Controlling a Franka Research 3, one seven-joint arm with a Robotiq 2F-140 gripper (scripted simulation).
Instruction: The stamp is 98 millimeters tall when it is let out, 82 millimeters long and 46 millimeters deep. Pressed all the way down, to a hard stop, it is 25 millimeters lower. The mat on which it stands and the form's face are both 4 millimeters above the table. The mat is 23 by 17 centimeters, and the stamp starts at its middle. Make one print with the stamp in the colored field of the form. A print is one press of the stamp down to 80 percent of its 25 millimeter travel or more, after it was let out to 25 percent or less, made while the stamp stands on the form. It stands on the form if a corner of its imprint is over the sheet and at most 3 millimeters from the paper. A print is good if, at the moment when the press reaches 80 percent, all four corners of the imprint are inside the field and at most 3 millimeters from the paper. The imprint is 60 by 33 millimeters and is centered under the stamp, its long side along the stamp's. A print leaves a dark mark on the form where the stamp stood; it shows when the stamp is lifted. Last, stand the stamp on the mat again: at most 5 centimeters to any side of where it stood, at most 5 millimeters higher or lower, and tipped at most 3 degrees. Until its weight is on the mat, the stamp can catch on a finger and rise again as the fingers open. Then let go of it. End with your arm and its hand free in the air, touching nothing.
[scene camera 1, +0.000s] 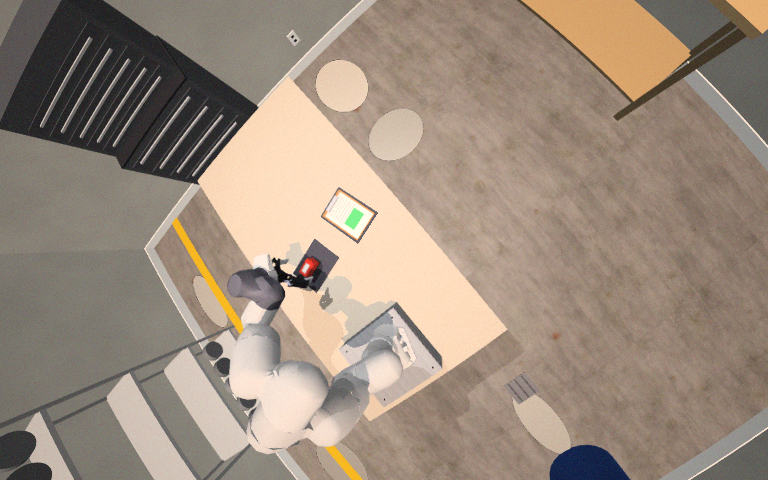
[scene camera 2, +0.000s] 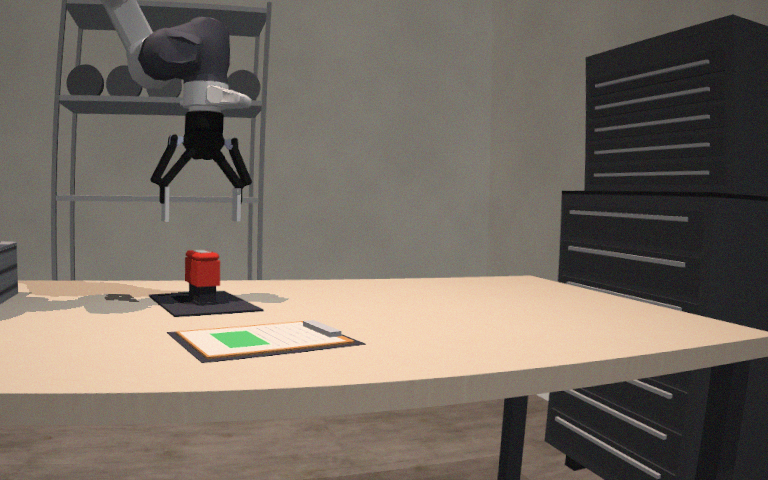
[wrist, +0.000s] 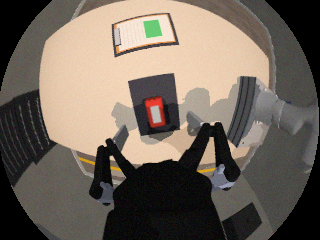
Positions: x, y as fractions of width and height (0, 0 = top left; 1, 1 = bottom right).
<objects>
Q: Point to a mat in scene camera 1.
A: At 0.41, 0.52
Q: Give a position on a form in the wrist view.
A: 0.46, 0.13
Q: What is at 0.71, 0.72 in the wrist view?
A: The gripper.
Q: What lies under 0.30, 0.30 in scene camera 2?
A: The gripper.
</objects>
